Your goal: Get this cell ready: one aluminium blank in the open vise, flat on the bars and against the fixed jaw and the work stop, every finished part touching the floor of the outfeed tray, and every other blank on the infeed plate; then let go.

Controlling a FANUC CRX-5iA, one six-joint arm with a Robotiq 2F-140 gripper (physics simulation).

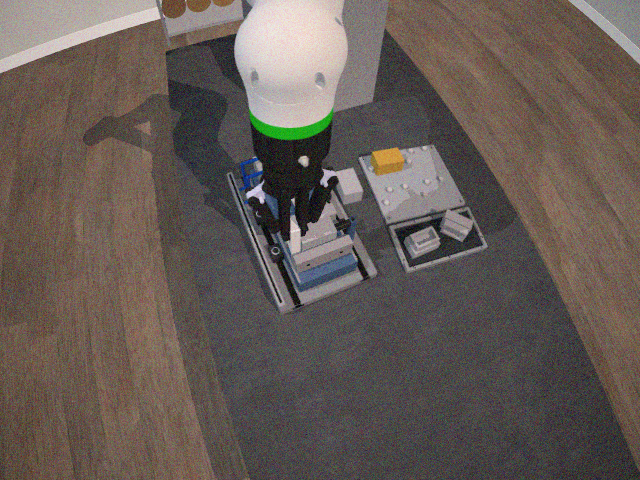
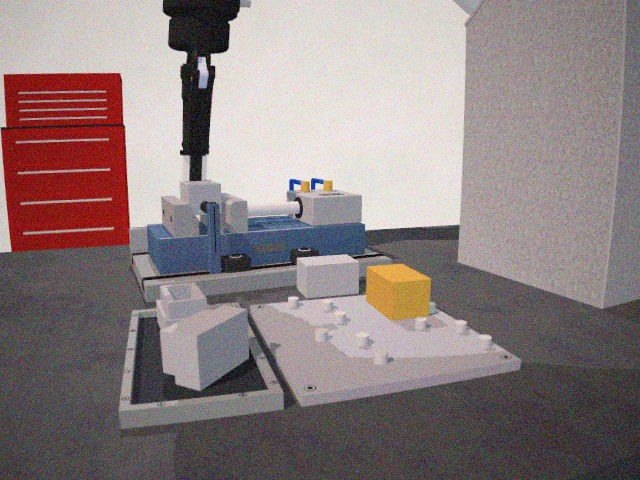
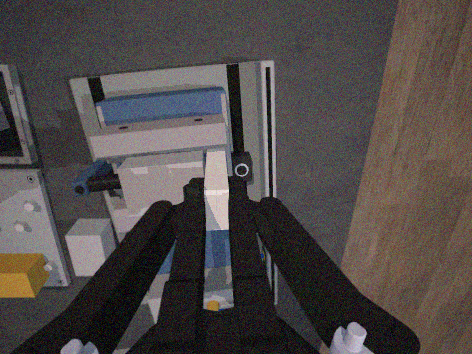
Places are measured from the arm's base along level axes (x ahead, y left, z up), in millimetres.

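Pixels of known places: gripper, fingertip midpoint: [image 1: 293, 246] [image 3: 216, 165].
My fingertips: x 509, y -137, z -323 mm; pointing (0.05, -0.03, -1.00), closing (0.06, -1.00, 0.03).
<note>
Behind a point stands the place of what it marks.
My gripper [image 1: 295, 236] {x 509, y -137, z -323 mm} [image 2: 195, 171] [image 3: 216, 165] {x 509, y -137, z -323 mm} is shut and empty, pointing down at the end of the vise blank away from the work stop; its fingertips look close to that end, contact unclear. The light grey blank [image 1: 319, 229] {x 508, y -92, z -287 mm} [image 2: 200, 190] {x 504, y -67, z -294 mm} [image 3: 160, 185] {x 507, y -95, z -287 mm} is in the vise between the fixed jaw [image 1: 323, 252] [image 2: 176, 214] [image 3: 160, 141] and the moving jaw [image 2: 235, 212]. The work stop [image 2: 213, 240] {x 495, y -22, z -344 mm} [image 3: 92, 179] {x 500, y -38, z -309 mm} reaches its near end. The bars under it are hidden. Two finished parts [image 1: 423, 241] {x 536, y 109, z -375 mm} [image 1: 456, 225] {x 528, y 184, z -361 mm} are in the outfeed tray [image 1: 443, 259] {x 578, y 141, z -390 mm} [image 2: 201, 411] {x 531, y 251, z -397 mm}; the second is tilted.
A pale block [image 1: 349, 186] {x 387, y 6, z -366 mm} [image 2: 327, 276] {x 380, y 29, z -380 mm} [image 3: 90, 247] {x 387, y 4, z -367 mm} sits off the infeed plate [image 1: 403, 206] {x 442, y 108, z -394 mm} [image 2: 310, 369] {x 452, y 215, z -394 mm} [image 3: 15, 200] {x 433, y 92, z -394 mm}, between it and the vise. A yellow block [image 1: 387, 160] {x 347, y 102, z -358 mm} [image 2: 398, 291] {x 349, y 139, z -367 mm} [image 3: 20, 275] {x 353, y 86, z -358 mm} is on that plate among white pins. A red cabinet [image 2: 64, 186] stands behind.
</note>
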